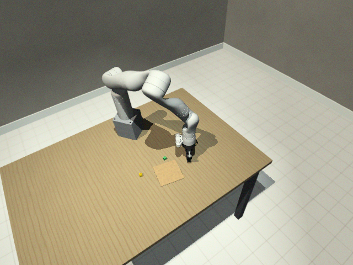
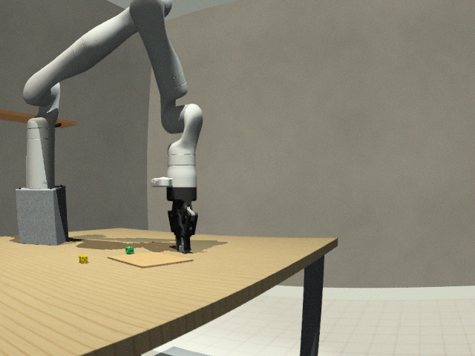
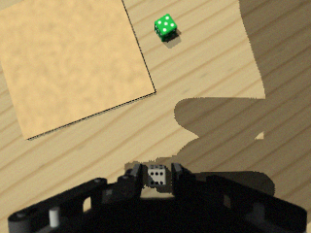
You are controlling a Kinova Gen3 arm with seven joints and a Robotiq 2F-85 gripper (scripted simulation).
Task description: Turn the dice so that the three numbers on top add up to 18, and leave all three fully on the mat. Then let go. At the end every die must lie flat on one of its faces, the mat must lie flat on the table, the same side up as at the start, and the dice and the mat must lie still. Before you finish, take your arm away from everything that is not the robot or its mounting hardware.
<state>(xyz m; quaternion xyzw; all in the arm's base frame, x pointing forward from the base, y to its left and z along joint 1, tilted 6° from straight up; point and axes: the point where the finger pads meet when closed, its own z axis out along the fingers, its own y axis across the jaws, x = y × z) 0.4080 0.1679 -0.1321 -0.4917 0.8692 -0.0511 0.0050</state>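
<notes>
Right now my hand is 1 cm above the white die. The rest, counted from my hand: yellow die: 29 cm to the right, 6 cm behind, 1 cm below; tan mat: 15 cm to the right, 2 cm below, 1 cm ahead; green die: 11 cm to the right, 8 cm behind, 1 cm below.
</notes>
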